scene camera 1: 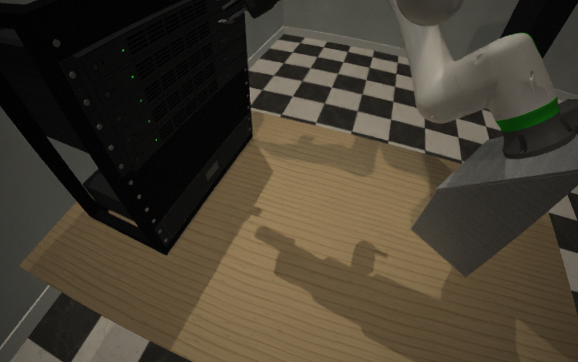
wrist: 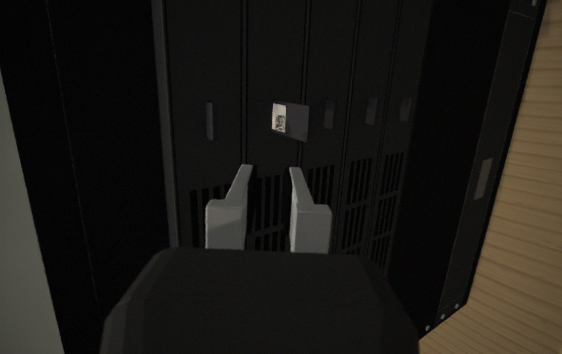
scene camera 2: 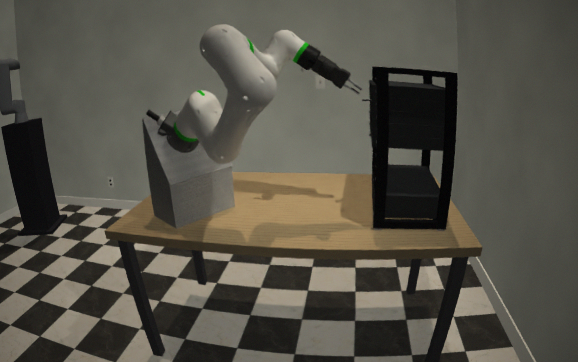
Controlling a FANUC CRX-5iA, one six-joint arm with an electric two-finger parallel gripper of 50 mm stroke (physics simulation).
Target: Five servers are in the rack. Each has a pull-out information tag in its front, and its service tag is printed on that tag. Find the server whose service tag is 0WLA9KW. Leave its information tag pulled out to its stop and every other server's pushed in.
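Frame: origin at the arm's base, x ahead, y right, z down, level; millimetres.
Seen in the pictures: gripper, fingertip midpoint: point(scene camera 1: 228, 13) point(wrist: 269, 186) point(scene camera 2: 360, 91); arm's base at its link origin: point(scene camera 1: 538, 144) point(scene camera 2: 182, 137).
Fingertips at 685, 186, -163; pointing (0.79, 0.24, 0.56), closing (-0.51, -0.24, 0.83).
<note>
Pixels of each thing's middle, then the offset from my fingertips to it, as dx, dy, dz. "spot": a spot on its surface instead. Level surfaces: height alone.
- black rack at the middle of its body: point(wrist: 306, 175) point(scene camera 1: 152, 96) point(scene camera 2: 406, 138) +213, +2, +194
- second server's information tag at the middle of its body: point(wrist: 266, 113) point(scene camera 2: 373, 100) +37, +46, +31
- first tag at the middle of its body: point(wrist: 211, 121) +24, +41, -14
- third tag at the middle of its body: point(wrist: 330, 113) +24, +41, +75
- fourth tag at the middle of its body: point(wrist: 372, 111) +24, +41, +120
- fifth tag at the middle of its body: point(wrist: 406, 109) +24, +41, +164
- wooden table at its surface level: dz +488
- blank panel with a pale label, surface spot: point(wrist: 483, 179) point(scene camera 1: 212, 171) spot: +85, -53, +410
The black rack point(scene camera 1: 102, 150) point(scene camera 2: 380, 160) holds five dark servers. In the wrist view they run left to right, and the second server's information tag point(wrist: 279, 118) point(scene camera 2: 366, 100) sticks out, showing a pale face with a code and a dark end. The service tag text is too small to read. The first tag point(wrist: 209, 120), third tag point(wrist: 329, 113), fourth tag point(wrist: 371, 111) and fifth tag point(wrist: 405, 109) look pushed in. My gripper point(wrist: 269, 186) point(scene camera 2: 360, 91) is open and empty, its fingers apart, a little above the pulled-out tag and clear of the rack front in scene camera 2.
The rack stands on the wooden table point(scene camera 1: 310, 200) point(scene camera 2: 295, 220). The arm's grey slanted base point(scene camera 1: 490, 215) point(scene camera 2: 200, 200) stands at the opposite end. A blank panel with a pale label point(scene camera 1: 212, 170) point(wrist: 483, 179) is low on the rack. Green lights show on the server fronts.
</note>
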